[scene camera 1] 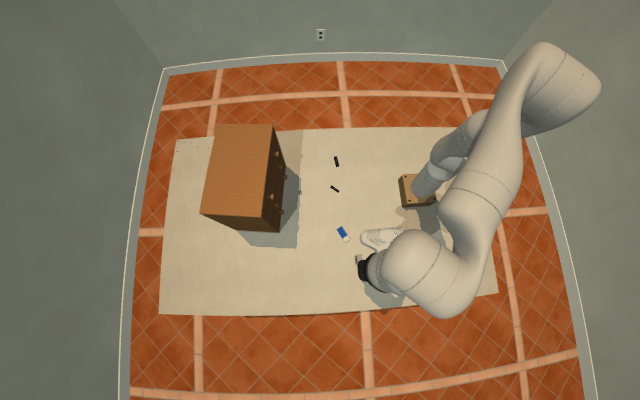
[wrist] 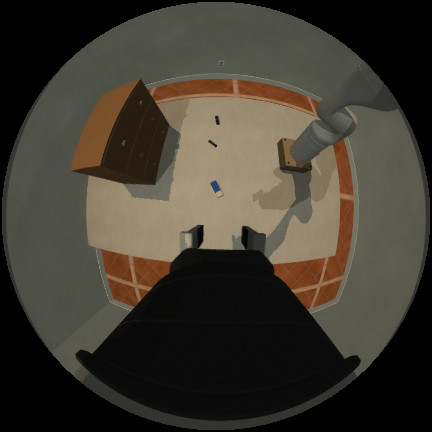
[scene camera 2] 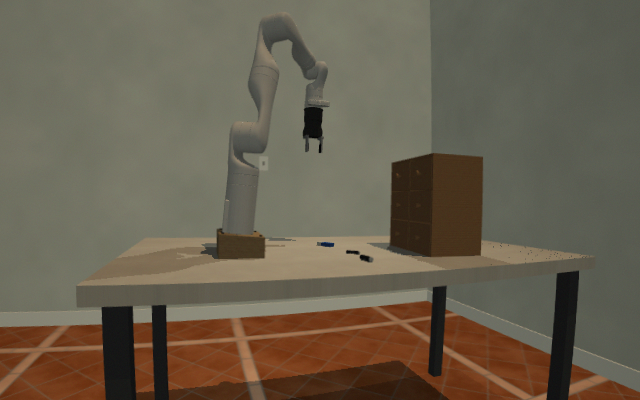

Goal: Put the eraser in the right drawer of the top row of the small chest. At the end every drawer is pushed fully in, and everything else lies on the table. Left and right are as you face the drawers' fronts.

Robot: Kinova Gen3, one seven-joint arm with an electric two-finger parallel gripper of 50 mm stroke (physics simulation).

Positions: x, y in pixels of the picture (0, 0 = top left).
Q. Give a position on a drawer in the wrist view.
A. At 116, 154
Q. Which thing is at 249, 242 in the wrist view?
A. The gripper.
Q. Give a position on a small chest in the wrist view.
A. At 88, 156
